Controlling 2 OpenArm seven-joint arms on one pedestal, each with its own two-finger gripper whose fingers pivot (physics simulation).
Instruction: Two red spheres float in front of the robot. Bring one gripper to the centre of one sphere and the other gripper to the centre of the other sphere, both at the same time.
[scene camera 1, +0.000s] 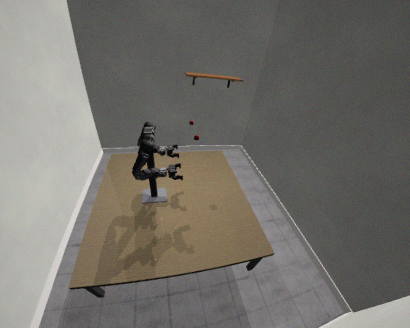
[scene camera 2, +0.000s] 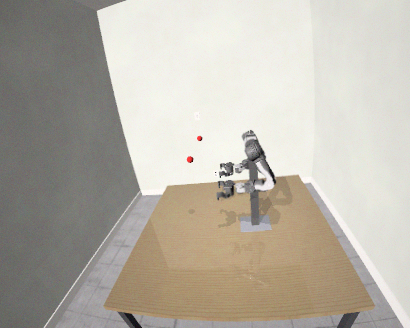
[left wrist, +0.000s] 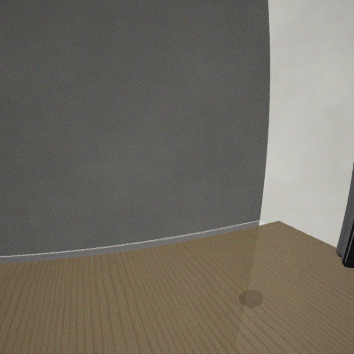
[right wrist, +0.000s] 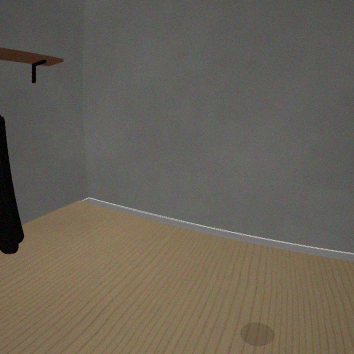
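Note:
In scene camera 1, one red sphere (scene camera 1: 191, 122) floats higher and the other red sphere (scene camera 1: 196, 137) a little lower, both above and right of the grippers. In scene camera 2, a smaller-looking red sphere (scene camera 2: 199, 138) floats higher and a larger-looking red sphere (scene camera 2: 189, 159) lower, both above and left of the grippers. My left gripper (scene camera 1: 177, 151) (scene camera 2: 219, 190) is open and empty, apart from both spheres. My right gripper (scene camera 1: 180, 172) (scene camera 2: 220, 170) is open and empty, also apart from both. Neither sphere shows in the wrist views; each shows part of a dark finger at its edge.
The arms' pedestal stands on a grey base plate (scene camera 1: 161, 199) (scene camera 2: 265, 227) on the wooden table (scene camera 1: 220, 240) (scene camera 2: 200, 290). The table top lies below both grippers. An orange-brown shelf (scene camera 1: 214, 76) (right wrist: 30, 56) is mounted on a grey wall. A round shadow (left wrist: 251, 298) (right wrist: 257, 334) lies on the table.

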